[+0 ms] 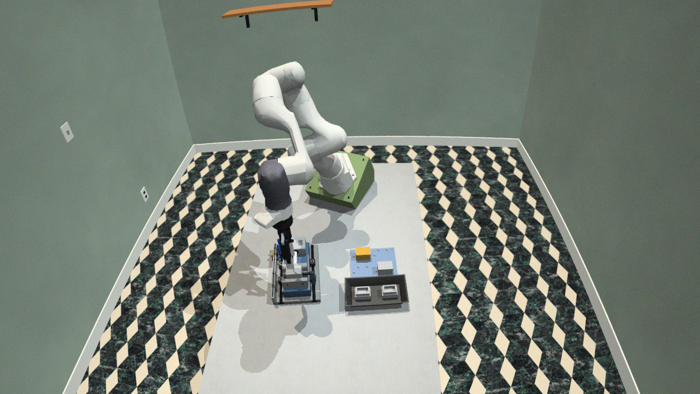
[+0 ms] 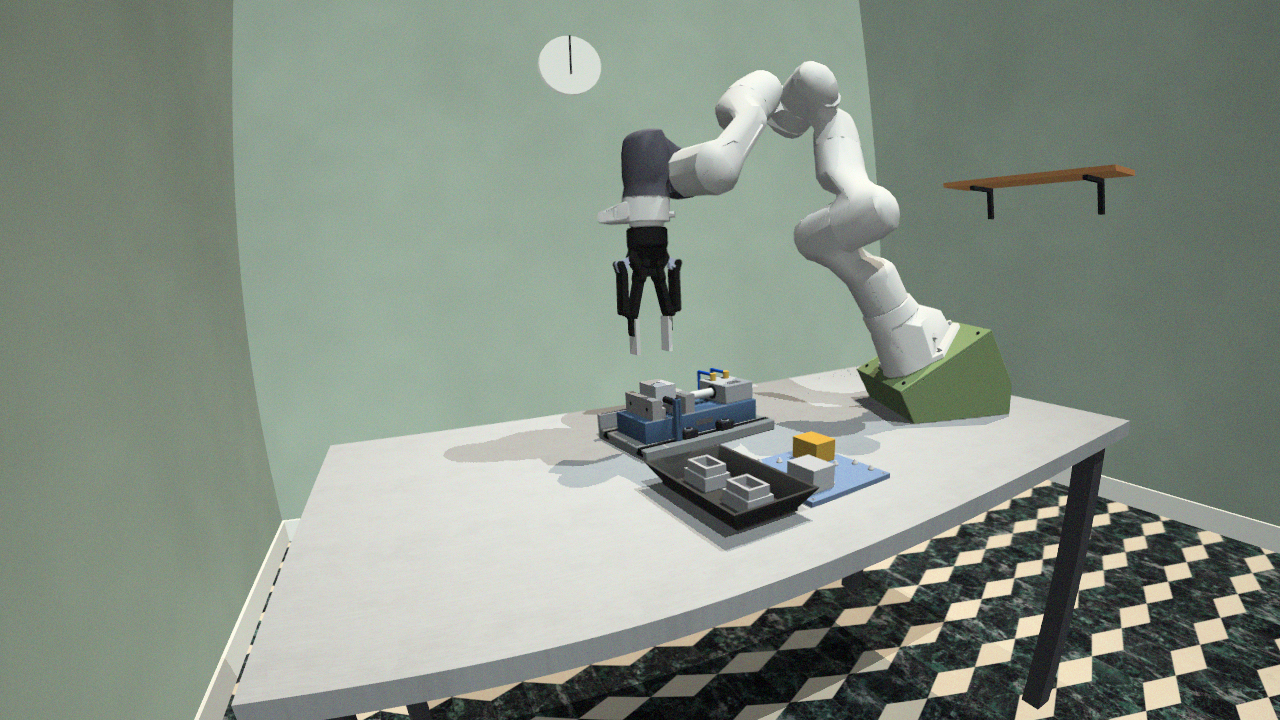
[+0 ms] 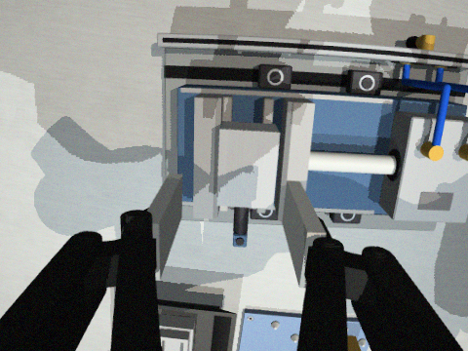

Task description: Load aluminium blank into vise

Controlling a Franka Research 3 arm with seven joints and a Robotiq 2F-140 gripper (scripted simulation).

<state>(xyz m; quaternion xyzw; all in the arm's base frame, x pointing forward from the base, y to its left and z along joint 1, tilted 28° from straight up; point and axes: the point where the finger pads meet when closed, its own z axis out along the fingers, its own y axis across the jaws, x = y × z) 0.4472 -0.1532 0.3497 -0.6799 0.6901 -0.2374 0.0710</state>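
Now: hand 11 cm above the aluminium blank and 1 cm past it. Round my hand: hose block 17 cm behind, 13 cm below, 1 cm to the left; then white rod 13 cm below, 10 cm behind, 1 cm to the left; then vise 16 cm below, 8 cm behind.
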